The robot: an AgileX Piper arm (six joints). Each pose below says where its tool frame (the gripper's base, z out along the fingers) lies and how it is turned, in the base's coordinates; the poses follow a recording.
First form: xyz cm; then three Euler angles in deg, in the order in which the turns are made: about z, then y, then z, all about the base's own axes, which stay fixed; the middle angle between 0 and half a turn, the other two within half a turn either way.
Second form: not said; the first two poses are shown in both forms.
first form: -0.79, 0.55, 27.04, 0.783, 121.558, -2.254
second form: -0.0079, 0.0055, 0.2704, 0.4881, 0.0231, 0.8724, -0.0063
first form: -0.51, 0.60, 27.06, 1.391, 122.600, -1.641
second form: -0.0051, 0.0060, 0.2706, 0.4802, 0.0232, 0.8768, -0.0010
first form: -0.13, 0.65, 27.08, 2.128, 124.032, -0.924
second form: -0.0013, 0.0065, 0.2708, 0.4692, 0.0235, 0.8828, 0.0049
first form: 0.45, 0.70, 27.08, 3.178, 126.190, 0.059
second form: 0.0045, 0.0070, 0.2708, 0.4523, 0.0243, 0.8914, 0.0128
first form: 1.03, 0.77, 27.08, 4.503, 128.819, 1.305
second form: 0.0103, 0.0077, 0.2708, 0.4314, 0.0252, 0.9016, 0.0219
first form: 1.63, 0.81, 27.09, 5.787, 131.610, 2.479
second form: 0.0163, 0.0081, 0.2709, 0.4088, 0.0263, 0.9118, 0.0295
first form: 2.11, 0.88, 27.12, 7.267, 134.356, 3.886
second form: 0.0211, 0.0088, 0.2712, 0.3860, 0.0272, 0.9213, 0.0377
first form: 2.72, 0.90, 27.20, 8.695, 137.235, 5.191
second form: 0.0272, 0.0090, 0.2720, 0.3619, 0.0285, 0.9307, 0.0441
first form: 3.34, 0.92, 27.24, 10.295, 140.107, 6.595
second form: 0.0334, 0.0092, 0.2724, 0.3374, 0.0303, 0.9395, 0.0501
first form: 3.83, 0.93, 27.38, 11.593, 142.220, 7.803
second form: 0.0383, 0.0093, 0.2738, 0.3191, 0.0313, 0.9456, 0.0545
